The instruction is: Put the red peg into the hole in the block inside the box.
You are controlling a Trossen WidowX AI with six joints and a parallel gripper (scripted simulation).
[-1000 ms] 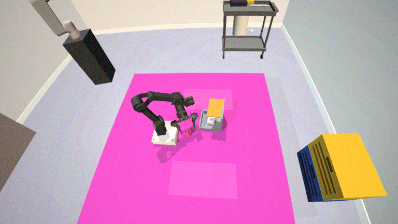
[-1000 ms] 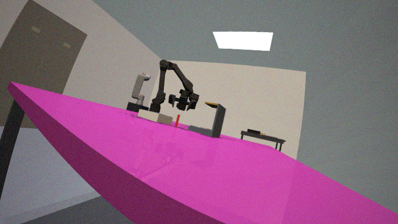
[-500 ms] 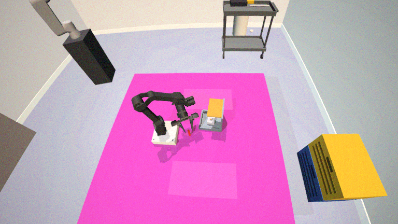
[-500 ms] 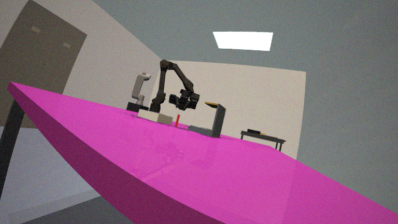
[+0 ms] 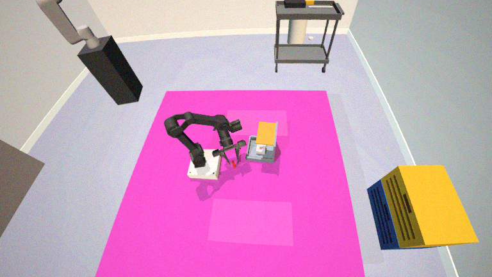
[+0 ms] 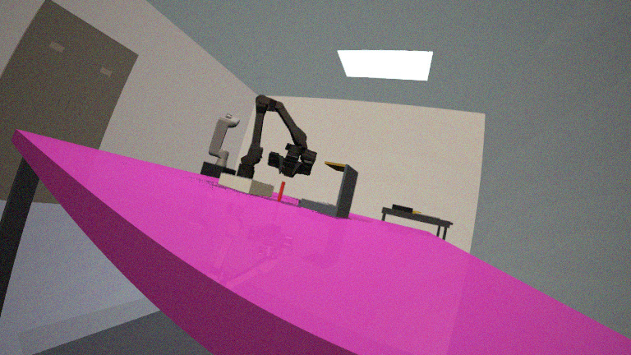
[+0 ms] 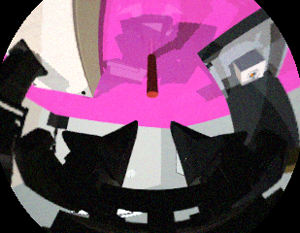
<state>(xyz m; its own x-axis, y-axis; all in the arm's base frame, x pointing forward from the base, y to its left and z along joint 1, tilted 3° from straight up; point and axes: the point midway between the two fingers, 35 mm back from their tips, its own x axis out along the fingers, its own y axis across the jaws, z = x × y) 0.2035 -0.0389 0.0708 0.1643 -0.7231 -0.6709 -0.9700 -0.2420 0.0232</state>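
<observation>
The red peg is 1 cm behind my gripper tip, 2 cm to the left of it and 7 cm below it. Round my gripper tip: orange roof (19 cm ahead, 10 cm to the left, 9 cm above); then back wall (24 cm ahead, 9 cm to the left).
</observation>
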